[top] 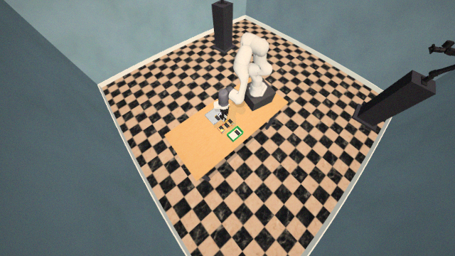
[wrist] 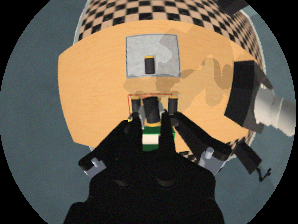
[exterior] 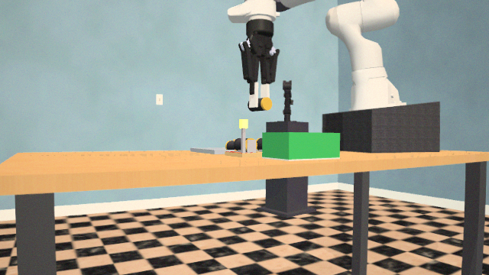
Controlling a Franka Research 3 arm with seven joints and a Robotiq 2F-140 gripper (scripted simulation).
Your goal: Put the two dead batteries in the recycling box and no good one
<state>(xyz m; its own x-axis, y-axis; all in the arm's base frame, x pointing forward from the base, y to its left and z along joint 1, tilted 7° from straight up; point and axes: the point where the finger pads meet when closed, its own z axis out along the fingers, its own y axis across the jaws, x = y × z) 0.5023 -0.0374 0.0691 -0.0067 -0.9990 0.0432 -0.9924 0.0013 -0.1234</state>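
Right now the green recycling box is 20 mm ahead of my hand, 160 mm to the left of it and 140 mm below it.
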